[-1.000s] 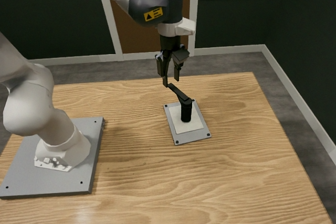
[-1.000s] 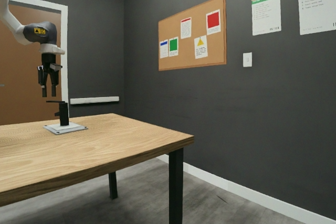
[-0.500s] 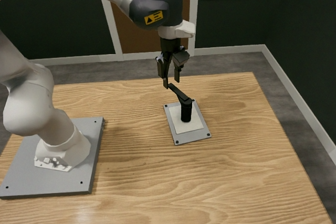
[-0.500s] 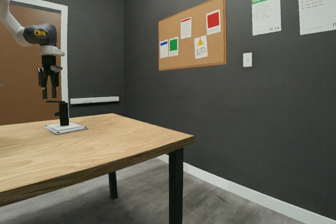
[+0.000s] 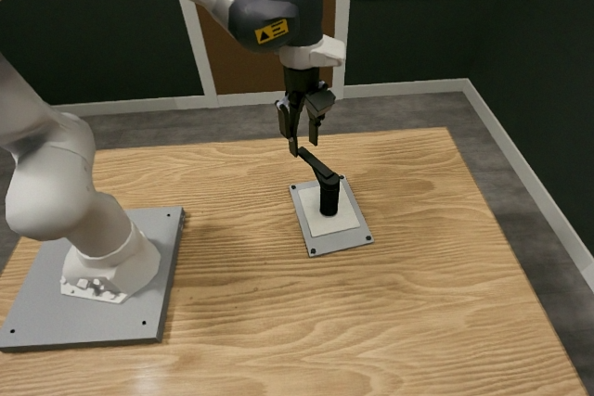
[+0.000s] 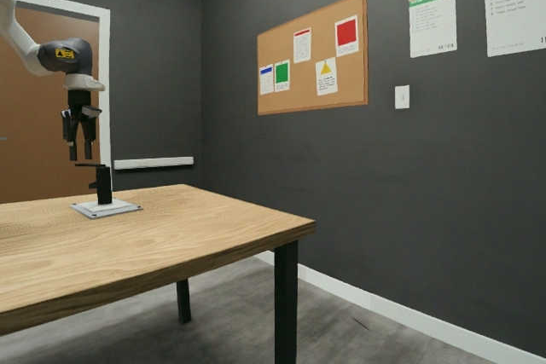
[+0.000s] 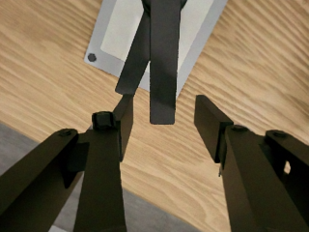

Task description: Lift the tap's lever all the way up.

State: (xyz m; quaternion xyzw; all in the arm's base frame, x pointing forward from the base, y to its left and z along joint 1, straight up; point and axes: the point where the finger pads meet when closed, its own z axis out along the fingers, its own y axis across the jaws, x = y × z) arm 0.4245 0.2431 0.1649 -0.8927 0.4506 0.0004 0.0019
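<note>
My hand is 20 mm short of the lever, 30 mm to the left of it and 50 mm above it. From my hand the other things lie so: tap 40 mm ahead, 60 mm to the right, 90 mm below.
</note>
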